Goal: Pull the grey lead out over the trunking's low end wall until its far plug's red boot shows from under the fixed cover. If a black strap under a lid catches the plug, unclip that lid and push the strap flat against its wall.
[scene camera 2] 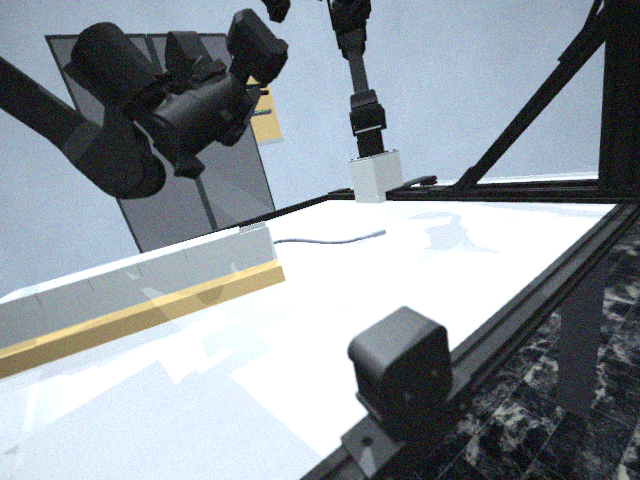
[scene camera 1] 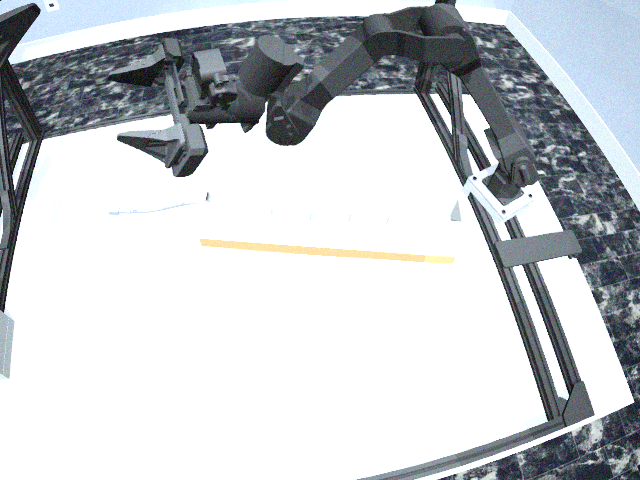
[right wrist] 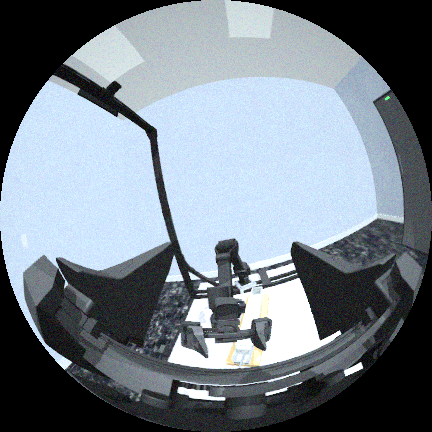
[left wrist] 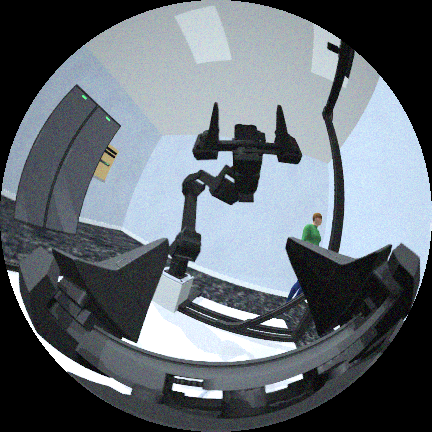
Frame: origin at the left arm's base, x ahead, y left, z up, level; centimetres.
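Seen in the pictures: left gripper, between the fingertips: [scene camera 1: 112, 105] [right wrist: 237, 353] [left wrist: 229, 244]; right gripper, between the fingertips: [right wrist: 234, 248] [left wrist: 247, 101]; left arm's base, origin of its link: [scene camera 1: 503, 187] [right wrist: 244, 281]; right arm's base, origin of its link: [scene camera 2: 372, 155] [left wrist: 175, 273].
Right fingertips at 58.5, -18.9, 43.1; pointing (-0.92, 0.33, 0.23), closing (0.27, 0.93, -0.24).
Offsets run from my right fingertips to a thing's top centre, as dx, dy, dz. "pt": to the spot under its first point.
The thin grey lead @[pt -5.1, -5.4, -44.7] [scene camera 1: 165, 207] [scene camera 2: 330, 241] lies on the table, running out from the end of the white trunking [scene camera 1: 330, 217] [scene camera 2: 206, 259]. Faint seams show between its lids; in scene camera 1 it is washed out. Neither a red boot nor a black strap shows. My left gripper [scene camera 1: 114, 107] [left wrist: 229, 244] [right wrist: 237, 353] is open and empty, raised above the table beyond the lead in scene camera 1. My right gripper [left wrist: 247, 101] is open and empty, high up, clear of the lead and trunking.
A yellow-orange strip [scene camera 1: 310, 251] [scene camera 2: 206, 295] runs along the trunking's side. Black frame rails [scene camera 1: 532, 335] [scene camera 2: 537, 294] edge the table. The white base block [scene camera 2: 376, 175] of the right arm stands at the back in scene camera 2. A dark box-shaped part @[pt -25.9, -28.3, -41.9] [scene camera 2: 400, 356] stands at the near rail.
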